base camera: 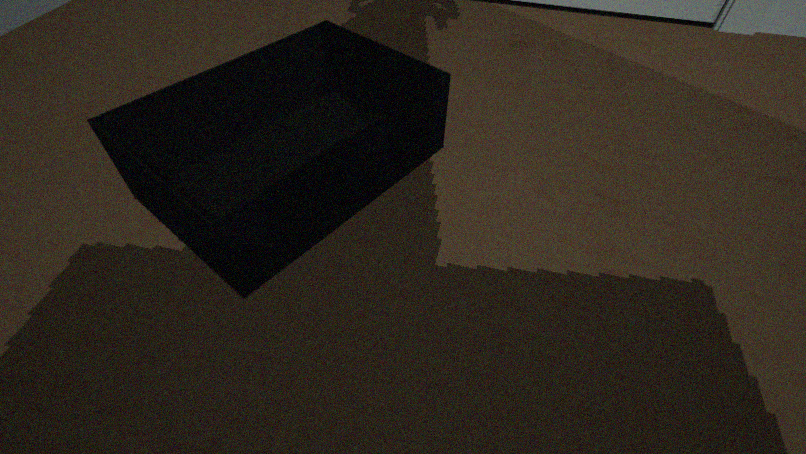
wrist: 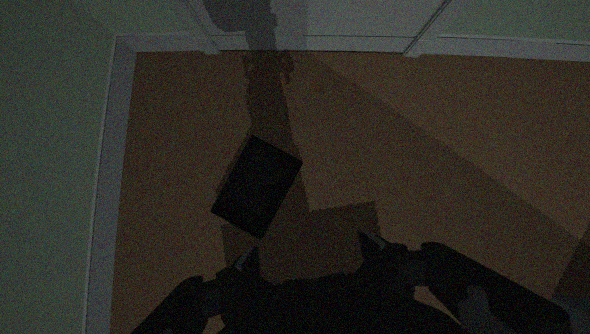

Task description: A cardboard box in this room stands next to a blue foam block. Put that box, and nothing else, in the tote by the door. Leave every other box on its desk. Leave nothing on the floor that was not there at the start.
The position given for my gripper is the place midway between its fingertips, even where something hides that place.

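From the base camera view I can see a dark tote, but my gripper is out of frame in the base camera view. My gripper does show in the wrist view [309,250], and the tote is there as well. On the tote, [wrist: 256,187] and [base camera: 277,169] are the same spot.
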